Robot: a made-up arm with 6 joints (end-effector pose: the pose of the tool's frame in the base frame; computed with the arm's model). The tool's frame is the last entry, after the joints. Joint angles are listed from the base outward.
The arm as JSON. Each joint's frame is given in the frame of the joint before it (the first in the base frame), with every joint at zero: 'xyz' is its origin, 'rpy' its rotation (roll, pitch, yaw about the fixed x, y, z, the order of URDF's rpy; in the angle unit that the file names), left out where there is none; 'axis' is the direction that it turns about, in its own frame. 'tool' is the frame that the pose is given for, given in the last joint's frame.
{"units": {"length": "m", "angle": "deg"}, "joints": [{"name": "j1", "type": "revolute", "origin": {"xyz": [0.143, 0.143, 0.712]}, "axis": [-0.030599, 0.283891, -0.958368]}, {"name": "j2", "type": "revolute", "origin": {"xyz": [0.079, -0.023, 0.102]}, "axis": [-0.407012, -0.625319, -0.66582]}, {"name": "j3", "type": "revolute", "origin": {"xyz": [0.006, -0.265, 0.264]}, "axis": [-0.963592, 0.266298, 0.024]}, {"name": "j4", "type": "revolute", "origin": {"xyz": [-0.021, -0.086, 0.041]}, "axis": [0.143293, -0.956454, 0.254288]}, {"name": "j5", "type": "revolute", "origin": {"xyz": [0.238, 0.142, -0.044]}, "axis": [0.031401, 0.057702, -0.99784]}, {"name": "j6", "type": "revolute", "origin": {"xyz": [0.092, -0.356, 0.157]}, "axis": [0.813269, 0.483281, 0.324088]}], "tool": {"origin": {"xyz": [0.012, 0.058, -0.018], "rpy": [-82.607, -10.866, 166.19]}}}
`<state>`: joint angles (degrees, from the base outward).
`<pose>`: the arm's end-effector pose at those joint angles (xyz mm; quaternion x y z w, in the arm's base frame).
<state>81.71 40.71 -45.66 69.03 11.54 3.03</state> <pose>-193.3 288.7 1413.7 0.8123 0.1502 -0.5613 0.0512</pose>
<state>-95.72 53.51 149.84 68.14 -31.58 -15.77</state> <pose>260.0 379.8 927.6 0.0955 -0.5092 -0.7345 0.4383</pose>
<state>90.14 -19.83 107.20 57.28 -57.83 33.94</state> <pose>398.0 -144.5 688.7 0.7973 -0.3713 0.3924 0.2691</pose>
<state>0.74 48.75 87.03 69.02 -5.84 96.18</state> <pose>252.9 370.0 1321.9 0.3536 -0.4152 0.7455 0.3831</pose>
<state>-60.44 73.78 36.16 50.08 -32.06 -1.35</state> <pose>-298.7 43.2 1367.2 0.4106 0.1321 -0.7364 0.5213</pose>
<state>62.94 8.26 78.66 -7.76 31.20 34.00</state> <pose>223.4 -270.7 1284.0 -0.1713 -0.0144 0.5249 0.8336</pose>
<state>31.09 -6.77 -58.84 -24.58 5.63 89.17</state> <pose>269.3 -551.5 855.4 0.2914 -0.8963 -0.3320 0.0391</pose>
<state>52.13 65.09 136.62 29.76 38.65 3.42</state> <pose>296.5 84.2 1125.2 -0.0145 0.6239 0.5103 0.5917</pose>
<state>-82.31 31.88 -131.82 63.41 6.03 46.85</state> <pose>571.4 42.1 866.5 -0.1414 0.5323 0.7700 0.3222</pose>
